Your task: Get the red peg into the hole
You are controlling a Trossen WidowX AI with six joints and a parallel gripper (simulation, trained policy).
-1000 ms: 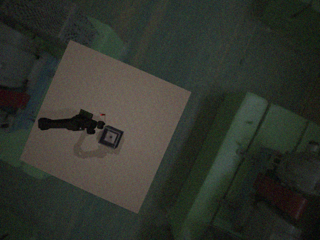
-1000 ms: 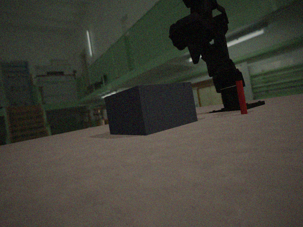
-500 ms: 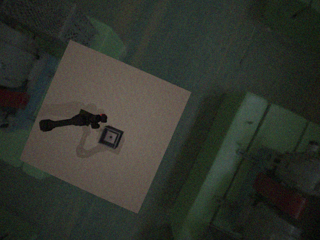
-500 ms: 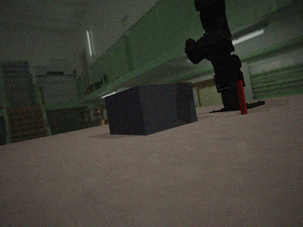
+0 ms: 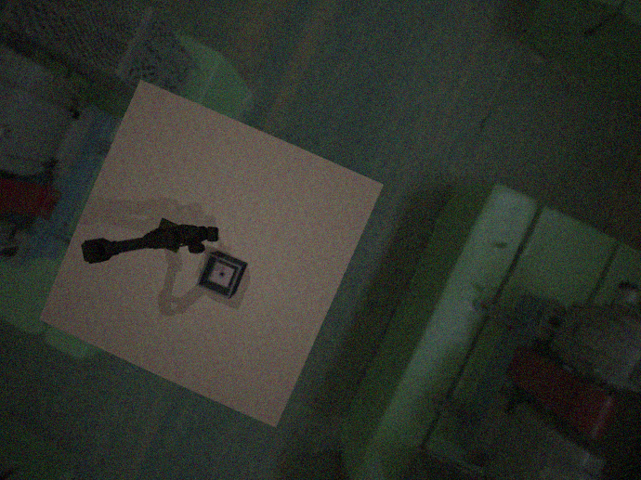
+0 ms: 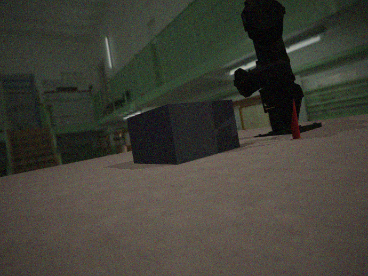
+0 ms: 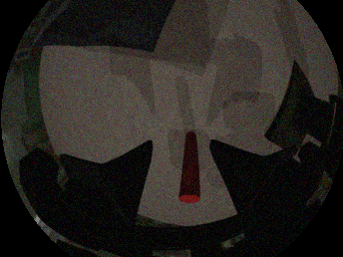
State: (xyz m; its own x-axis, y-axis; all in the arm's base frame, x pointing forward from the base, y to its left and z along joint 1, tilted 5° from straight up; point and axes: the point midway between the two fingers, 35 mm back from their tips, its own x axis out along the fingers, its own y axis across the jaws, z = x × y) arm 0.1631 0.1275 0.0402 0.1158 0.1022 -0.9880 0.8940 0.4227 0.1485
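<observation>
Now: gripper tip 160 mm short of the light plate, 140 mm to the left of it and 20 mm below it. Round my gripper tip: dark box (160 mm ahead, 140 mm to the right); red peg (20 mm above, 10 mm behind).
</observation>
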